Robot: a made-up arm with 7 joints. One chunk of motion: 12 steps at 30 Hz.
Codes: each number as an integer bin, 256 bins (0 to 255) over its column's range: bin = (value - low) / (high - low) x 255, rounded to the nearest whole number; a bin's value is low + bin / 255 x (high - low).
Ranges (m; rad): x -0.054..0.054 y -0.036..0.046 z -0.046..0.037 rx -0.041..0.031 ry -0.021..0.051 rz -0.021..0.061
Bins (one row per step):
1: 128 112 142 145 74 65
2: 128 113 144 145 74 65
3: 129 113 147 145 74 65
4: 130 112 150 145 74 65
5: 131 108 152 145 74 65
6: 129 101 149 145 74 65
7: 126 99 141 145 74 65
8: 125 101 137 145 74 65
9: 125 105 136 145 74 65
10: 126 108 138 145 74 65
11: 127 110 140 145 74 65
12: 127 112 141 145 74 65
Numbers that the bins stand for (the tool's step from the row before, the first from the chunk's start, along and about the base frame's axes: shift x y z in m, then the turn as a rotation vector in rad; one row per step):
1: 0.00021 0.00002 0.00022 -0.00006 -0.00011 -0.00010
2: 0.00021 0.00034 0.00087 -0.00006 -0.00011 -0.00010
3: 0.00064 0.00034 0.00185 -0.00006 -0.00011 -0.00010
4: 0.00106 0.00002 0.00282 -0.00006 -0.00011 -0.00010
5: 0.00148 -0.00127 0.00347 -0.00006 -0.00011 -0.00010
6: 0.00064 -0.00352 0.00250 -0.00006 -0.00011 -0.00010
7: -0.00064 -0.00416 -0.00011 -0.00006 -0.00011 -0.00010
8: -0.00106 -0.00352 -0.00141 -0.00006 -0.00011 -0.00010
9: -0.00106 -0.00224 -0.00173 -0.00006 -0.00011 -0.00010
10: -0.00064 -0.00127 -0.00108 -0.00006 -0.00011 -0.00010
11: -0.00021 -0.00063 -0.00043 -0.00006 -0.00011 -0.00010
12: -0.00021 0.00002 -0.00011 -0.00006 -0.00011 -0.00010

